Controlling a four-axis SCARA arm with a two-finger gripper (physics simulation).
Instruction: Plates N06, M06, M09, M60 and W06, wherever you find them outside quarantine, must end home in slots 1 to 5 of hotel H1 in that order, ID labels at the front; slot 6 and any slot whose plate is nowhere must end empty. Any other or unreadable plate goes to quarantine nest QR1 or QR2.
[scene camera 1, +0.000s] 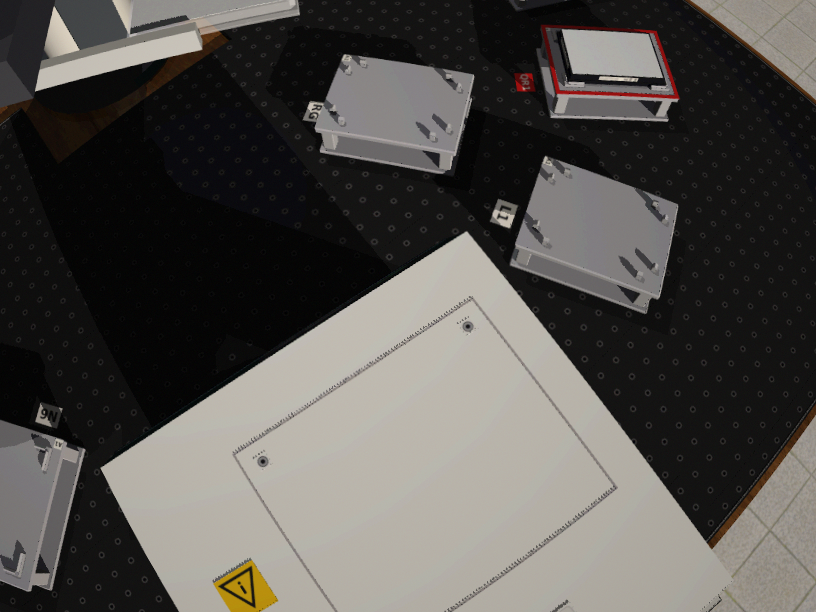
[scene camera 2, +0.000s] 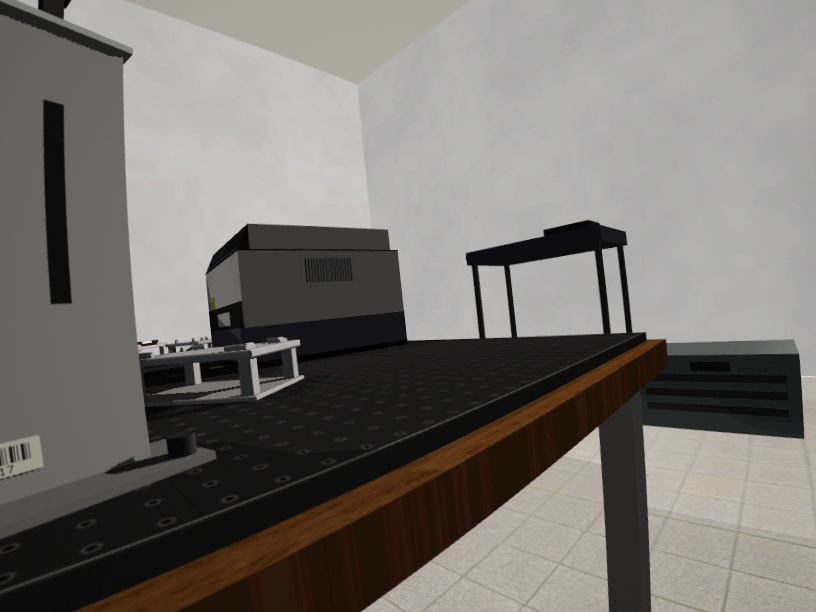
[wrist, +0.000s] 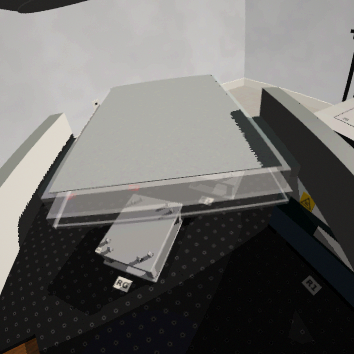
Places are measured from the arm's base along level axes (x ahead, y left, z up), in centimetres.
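Pixels of known places: gripper, fingertip midpoint: (wrist: 162, 114).
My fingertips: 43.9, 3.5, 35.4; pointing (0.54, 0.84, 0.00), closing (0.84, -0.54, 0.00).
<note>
Behind a point stands the place of what it marks, as x, y, z.
My gripper (wrist: 162, 114) @(43.9, 3.5, 35.4) is shut on a clear plate with a pale top (wrist: 145, 142) @(41.8, 1.3, 35.6) (scene camera 1: 227, 7) @(47.9, 3.5, 35.6), held level above the table; no readable ID shows on it. In scene camera 1, a finger and part of this plate show at the top left. A white-topped plate with a dark base (scene camera 1: 612, 54) @(57.0, 46.4, 7.7) sits on the red-rimmed quarantine nest QR1 (scene camera 1: 619, 90) @(60.8, 43.4, 6.3); its front label is too small to read. Nest RG (scene camera 1: 402, 108) @(46.0, 20.9, 6.3) (wrist: 142, 232) @(44.2, 19.7, 6.3) and nest L1 (scene camera 1: 599, 227) @(71.5, 26.2, 6.3) bear no plate. Nest N6 (scene camera 1: 26, 500) @(54.3, -38.3, 6.3) shows partly. I cannot identify hotel H1 or QR2 in these views.
A large white cabinet (scene camera 1: 421, 421) @(76.9, -4.3, 26.4) with a yellow sign fills the lower middle of scene camera 1. A tall grey housing (scene camera 2: 85, 263) @(38.9, -63.4, 12.6) stands at the left of scene camera 2, near the table edge, with a grey instrument (scene camera 2: 316, 296) @(77.2, -24.2, 12.9) behind. An R1 tag (wrist: 311, 285) @(62.8, -7.5, 1.3) lies at the lower right.
</note>
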